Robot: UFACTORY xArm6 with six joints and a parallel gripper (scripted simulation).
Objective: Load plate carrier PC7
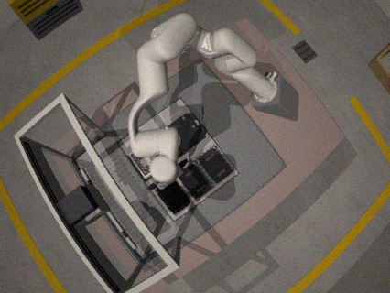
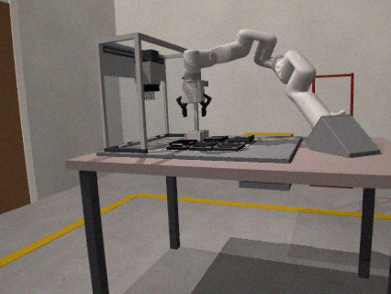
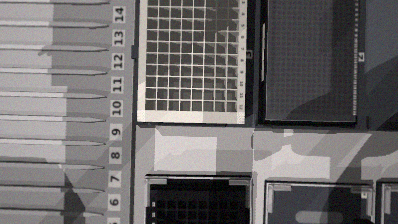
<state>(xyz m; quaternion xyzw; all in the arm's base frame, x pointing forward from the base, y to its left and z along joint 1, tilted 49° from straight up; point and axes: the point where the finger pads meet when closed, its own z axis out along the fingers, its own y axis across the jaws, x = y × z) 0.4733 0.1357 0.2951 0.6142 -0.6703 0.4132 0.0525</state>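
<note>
Right now the black 96-well plate is 12 cm below my hand, 5 cm to the left of it and 5 cm ahead of it. Also, from my hand: plate carrier PC7 (13 cm below, 10 cm to the right, 10 cm behind); pale well plate (13 cm to the right, 11 cm below, 1 cm ahead); A1 mark (13 cm below, 12 cm behind, 4 cm to the left).
</note>
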